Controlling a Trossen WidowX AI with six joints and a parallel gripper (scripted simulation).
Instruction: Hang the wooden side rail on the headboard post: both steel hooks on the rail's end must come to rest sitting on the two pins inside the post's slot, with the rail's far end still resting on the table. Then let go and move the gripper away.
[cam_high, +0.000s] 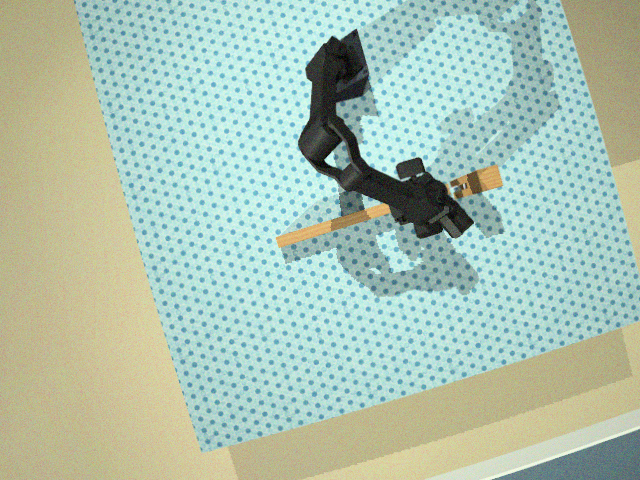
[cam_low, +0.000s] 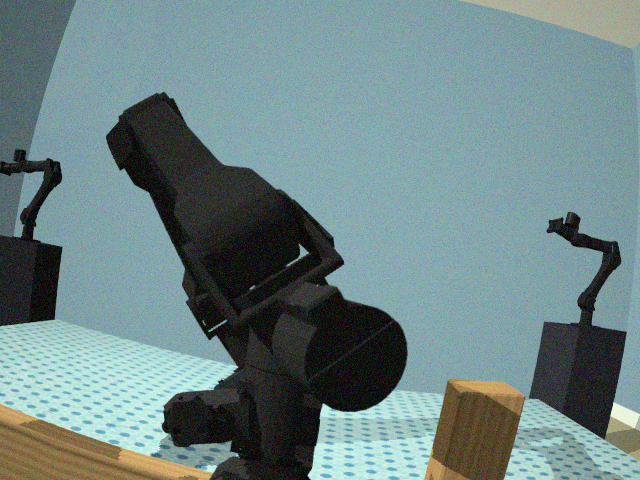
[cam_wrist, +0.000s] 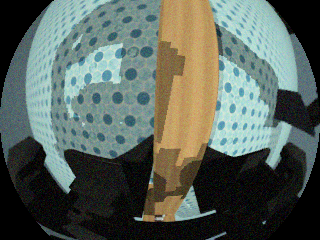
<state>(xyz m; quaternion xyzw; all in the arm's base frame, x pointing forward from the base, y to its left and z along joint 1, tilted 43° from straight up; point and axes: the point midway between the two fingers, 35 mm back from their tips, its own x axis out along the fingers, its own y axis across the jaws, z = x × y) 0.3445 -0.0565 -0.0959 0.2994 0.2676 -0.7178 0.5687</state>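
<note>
Right now my gripper tip is 14 cm to the right of the headboard post, 6 cm below it and 3 cm short of it.
</note>
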